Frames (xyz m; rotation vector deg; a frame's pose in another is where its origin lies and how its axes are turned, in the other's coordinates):
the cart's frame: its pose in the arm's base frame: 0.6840 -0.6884 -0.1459 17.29 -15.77 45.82
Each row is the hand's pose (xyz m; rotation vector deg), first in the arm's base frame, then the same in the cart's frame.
Working: the arm's base frame: its pose in the cart's frame: 0.0488 0.9797 -0.0304 -17.29 15.77 -45.82

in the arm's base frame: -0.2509 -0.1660 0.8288 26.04 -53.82 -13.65
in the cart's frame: 0.0647 1.1874 0.8264 -14.45 -47.43 -48.55
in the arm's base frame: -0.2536 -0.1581 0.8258 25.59 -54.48 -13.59
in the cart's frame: 0.0671 1.1941 0.8211 -15.08 -47.85 -48.28
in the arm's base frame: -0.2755 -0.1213 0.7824 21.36 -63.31 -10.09
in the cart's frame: 0.0614 1.2275 0.7704 -21.46 -53.71 -42.03
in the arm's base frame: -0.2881 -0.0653 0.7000 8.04 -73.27 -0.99
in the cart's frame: 0.0608 1.2605 0.6755 -35.47 -56.05 -29.21
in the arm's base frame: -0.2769 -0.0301 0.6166 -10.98 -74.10 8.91
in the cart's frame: 0.0620 1.2621 0.5843 -51.27 -47.94 -17.30
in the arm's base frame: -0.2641 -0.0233 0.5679 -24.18 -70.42 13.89
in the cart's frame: 0.0578 1.2493 0.5353 -61.08 -38.93 -11.59
